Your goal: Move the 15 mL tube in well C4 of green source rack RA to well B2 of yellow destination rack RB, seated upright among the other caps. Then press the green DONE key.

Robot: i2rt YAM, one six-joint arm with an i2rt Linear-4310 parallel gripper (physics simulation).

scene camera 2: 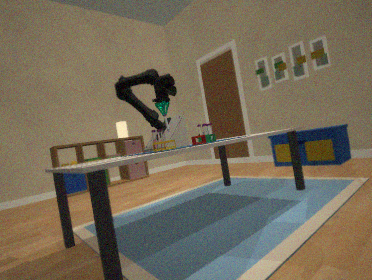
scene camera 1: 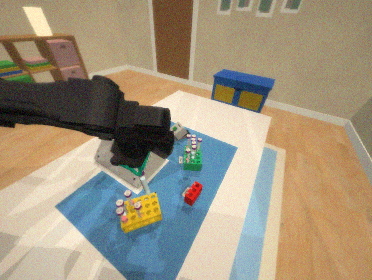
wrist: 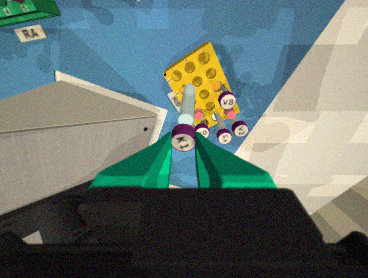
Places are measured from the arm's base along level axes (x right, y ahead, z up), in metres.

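Pixels of known places: gripper, fingertip midpoint: (scene camera 2: 164, 115) (scene camera 1: 140, 172) (wrist: 183, 138); arm's base at its link origin: (wrist: 57, 205).
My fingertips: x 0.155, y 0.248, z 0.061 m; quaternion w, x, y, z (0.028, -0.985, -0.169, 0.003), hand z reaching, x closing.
Note:
For each thing: its top centre in the pictures, then the offset to it from my fingertips. "pt": a spot on its surface instead. Level surfaces: height alone.
- clear tube at its top centre: (wrist: 189, 133) (scene camera 1: 142, 172) (scene camera 2: 165, 113) dx +0.001, dy +0.011, dz +0.008 m
- Yellow rack RB at its top centre: (wrist: 204, 94) (scene camera 1: 140, 208) (scene camera 2: 164, 141) dx +0.037, dy +0.002, dz -0.157 m
- Green rack RA at its top centre: (scene camera 1: 192, 153) (scene camera 2: 206, 134) dx -0.294, dy +0.039, dz -0.157 m
- green DONE key at a spot on its surface: (scene camera 1: 175, 129) pt dx -0.400, dy -0.129, dz -0.140 m
- blue mat at its surface level: dz -0.207 m
- RA label at a spot on its surface: (wrist: 30, 33) pt dx -0.266, dy -0.012, dz -0.205 m
My gripper (scene camera 1: 143, 171) (scene camera 2: 163, 114) (wrist: 183, 138) is shut on a clear tube (scene camera 1: 145, 185) (scene camera 2: 166, 120) (wrist: 188, 102) with a purple cap marked K1. The tube hangs above the mat beside the yellow rack RB, slightly tilted in the wrist view. Yellow rack RB (scene camera 1: 143, 225) (scene camera 2: 165, 146) (wrist: 201, 69) holds several purple-capped tubes at one end; its other wells look empty. Green rack RA (scene camera 1: 193, 167) (scene camera 2: 211, 138) (wrist: 30, 15) holds several capped tubes; its well C4 cannot be made out. The green DONE key (scene camera 1: 175, 129) is on a small grey box behind RA.
A small red rack (scene camera 1: 193, 193) (scene camera 2: 198, 140) stands on the blue mat (scene camera 1: 175, 250) between the yellow and green racks, towards the right. A grey slanted panel (scene camera 1: 111, 159) (wrist: 75, 107) stands left of the yellow rack, beneath the arm. An RA label (wrist: 30, 33) lies by the green rack.

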